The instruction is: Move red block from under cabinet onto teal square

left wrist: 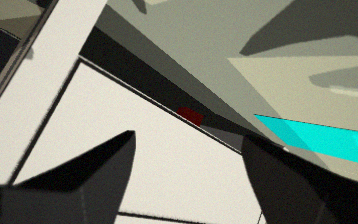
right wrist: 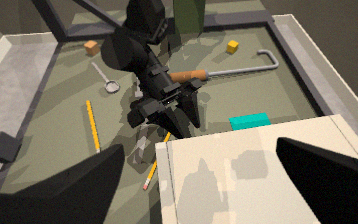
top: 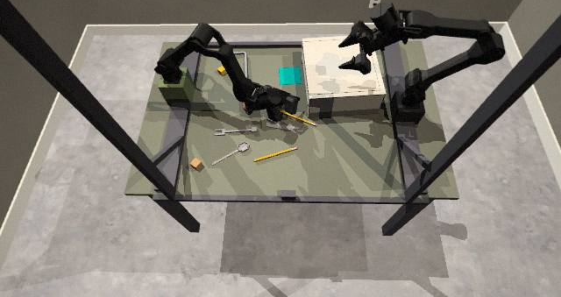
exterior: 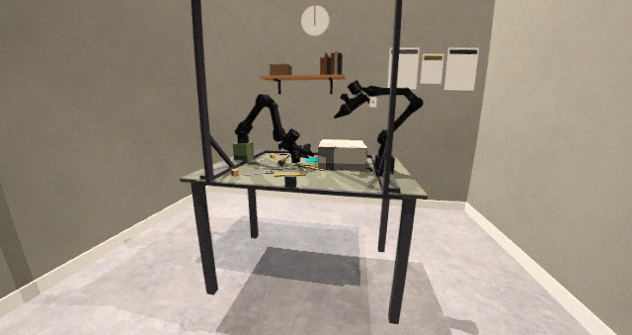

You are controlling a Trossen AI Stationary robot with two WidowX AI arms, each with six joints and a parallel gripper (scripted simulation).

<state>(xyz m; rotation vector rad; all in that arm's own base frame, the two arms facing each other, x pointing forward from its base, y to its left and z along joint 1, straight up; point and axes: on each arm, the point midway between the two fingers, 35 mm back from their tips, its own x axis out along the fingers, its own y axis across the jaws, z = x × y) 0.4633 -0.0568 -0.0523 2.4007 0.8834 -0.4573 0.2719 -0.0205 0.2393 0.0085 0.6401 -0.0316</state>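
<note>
My left gripper is now 10 cm past the grey bar, 7 cm above it and 1 cm to the right of it. Round my left hand: fork (20 cm to the left, 13 cm behind, 7 cm below); then teal square (17 cm ahead, 7 cm below, 1 cm to the left); then white cabinet (20 cm to the right, 14 cm ahead).
</note>
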